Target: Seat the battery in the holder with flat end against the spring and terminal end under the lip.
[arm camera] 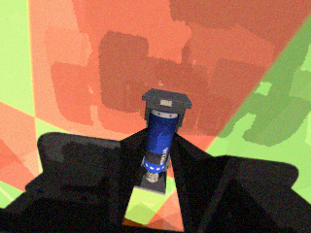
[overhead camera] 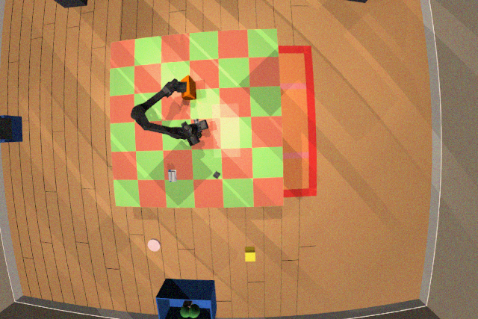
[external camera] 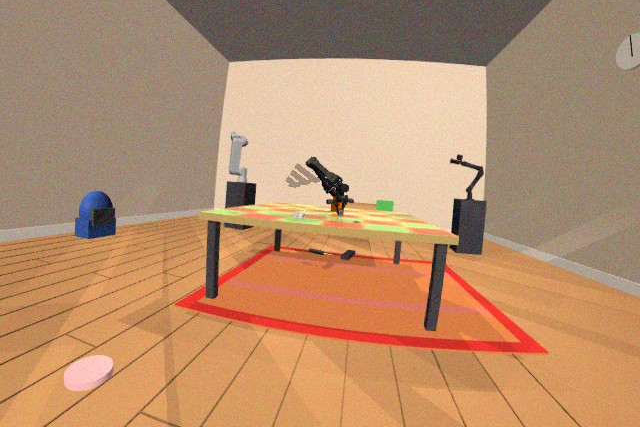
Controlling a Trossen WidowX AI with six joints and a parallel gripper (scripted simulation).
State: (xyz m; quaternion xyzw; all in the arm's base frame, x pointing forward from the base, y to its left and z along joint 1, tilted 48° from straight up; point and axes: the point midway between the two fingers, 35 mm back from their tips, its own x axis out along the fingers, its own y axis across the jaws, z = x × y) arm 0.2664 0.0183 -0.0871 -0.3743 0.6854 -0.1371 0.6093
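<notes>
Right now the battery is 10 mm above my gripper tip. The rest, counted from my gripper tip: remote battery door (330 mm ahead, 150 mm to the left, 10 mm below).
</notes>
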